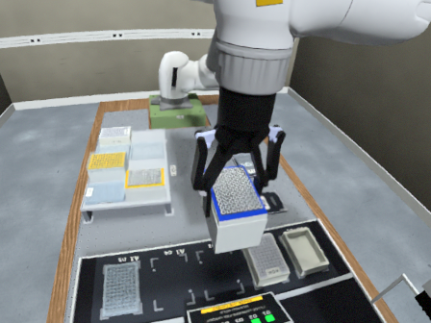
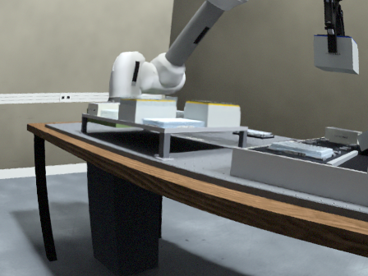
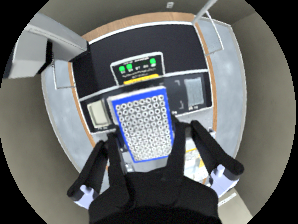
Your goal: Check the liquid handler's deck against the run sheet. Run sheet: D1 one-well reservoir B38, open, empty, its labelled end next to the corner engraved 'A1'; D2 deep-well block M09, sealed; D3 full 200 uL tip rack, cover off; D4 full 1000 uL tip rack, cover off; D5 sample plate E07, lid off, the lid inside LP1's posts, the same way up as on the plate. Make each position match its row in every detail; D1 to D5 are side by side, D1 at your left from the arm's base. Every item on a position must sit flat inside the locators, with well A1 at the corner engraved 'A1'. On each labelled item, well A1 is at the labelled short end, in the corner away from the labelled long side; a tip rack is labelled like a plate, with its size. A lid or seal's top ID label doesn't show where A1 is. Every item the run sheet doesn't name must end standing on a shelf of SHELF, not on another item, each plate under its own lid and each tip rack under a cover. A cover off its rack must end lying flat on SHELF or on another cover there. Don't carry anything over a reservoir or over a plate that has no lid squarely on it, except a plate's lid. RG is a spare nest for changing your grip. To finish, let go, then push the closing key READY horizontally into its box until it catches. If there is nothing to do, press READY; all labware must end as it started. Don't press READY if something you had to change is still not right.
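My hand is 10 mm past the blue-rimmed tip rack and 10 mm to the left of it. Also, from my hand: cream reservoir: 10 mm ahead, 250 mm to the left, 270 mm below; deep-well block: 10 mm ahead, 120 mm to the left, 260 mm below; clear sample plate: 10 mm behind, 250 mm to the right, 270 mm below.
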